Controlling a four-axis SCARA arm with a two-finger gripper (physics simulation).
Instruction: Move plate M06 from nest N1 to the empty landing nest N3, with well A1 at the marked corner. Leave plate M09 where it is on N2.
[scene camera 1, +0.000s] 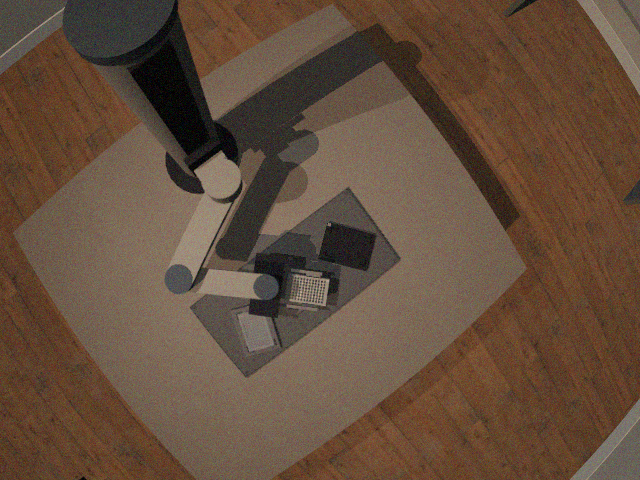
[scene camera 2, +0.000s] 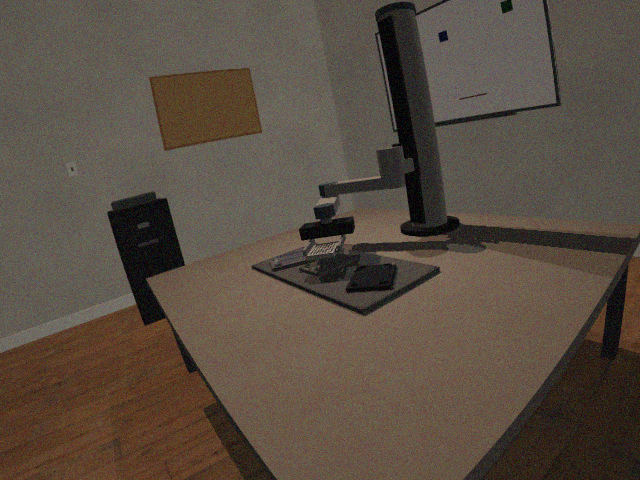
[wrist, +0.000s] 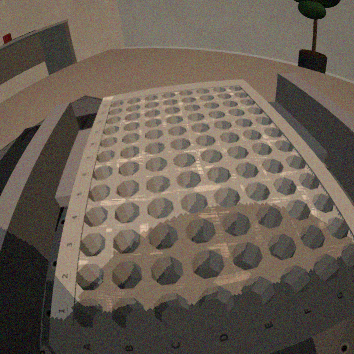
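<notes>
Plate M06, pale with a grid of round wells, is held between the two fingers of my gripper, which is shut on it. It hangs above the middle of the mat, over the landing nest N3, which the plate and shadow largely hide in scene view 1. In the wrist view, the A1 corner is at the lower left, in shadow. The black nest N1 holds no plate. Plate M09 sits on N2 at the mat's other end.
The dark grey mat lies on the wooden-toned table. The arm's column stands behind the mat. The arm's outer link reaches over the mat between N2 and N3.
</notes>
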